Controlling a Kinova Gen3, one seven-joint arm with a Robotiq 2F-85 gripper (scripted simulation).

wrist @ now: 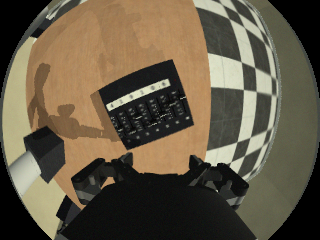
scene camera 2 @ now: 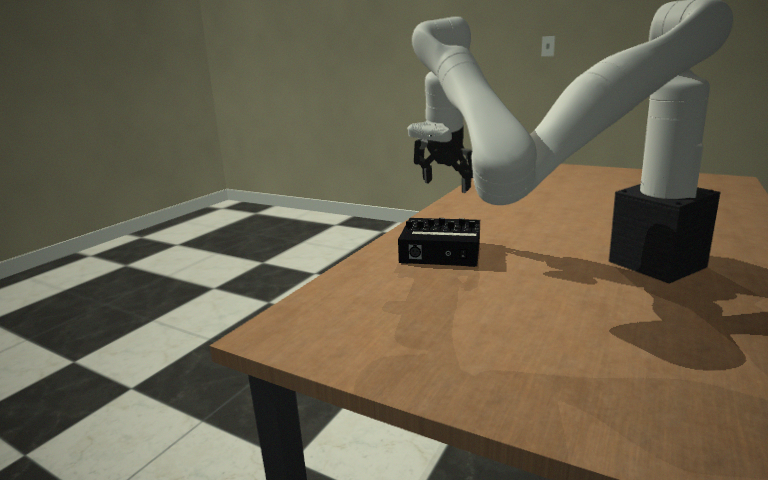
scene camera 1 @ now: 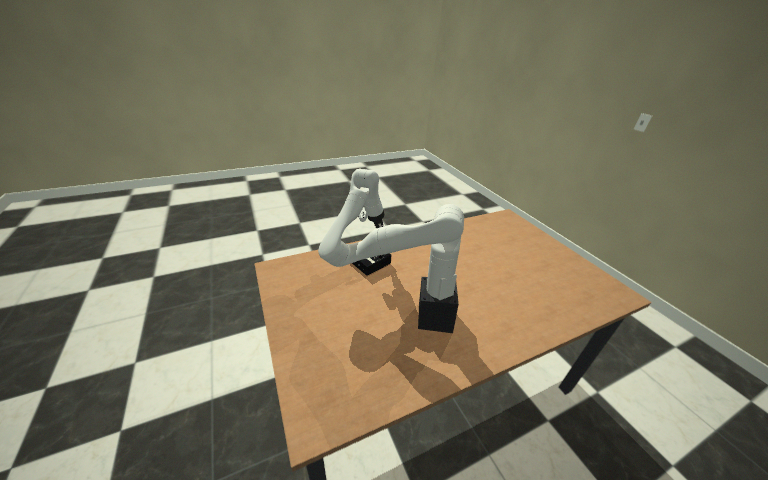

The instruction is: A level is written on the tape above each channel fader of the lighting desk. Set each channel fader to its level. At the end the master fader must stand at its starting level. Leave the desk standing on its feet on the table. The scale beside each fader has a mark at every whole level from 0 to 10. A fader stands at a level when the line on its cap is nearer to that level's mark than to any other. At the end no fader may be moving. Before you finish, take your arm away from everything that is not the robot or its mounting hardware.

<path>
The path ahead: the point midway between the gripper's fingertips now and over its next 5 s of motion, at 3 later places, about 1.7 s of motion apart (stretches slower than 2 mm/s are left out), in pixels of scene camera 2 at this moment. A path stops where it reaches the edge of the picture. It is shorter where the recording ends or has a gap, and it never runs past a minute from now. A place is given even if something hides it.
My gripper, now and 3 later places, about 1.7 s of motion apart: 446, 186; 451, 177; 443, 168; 445, 185
</path>
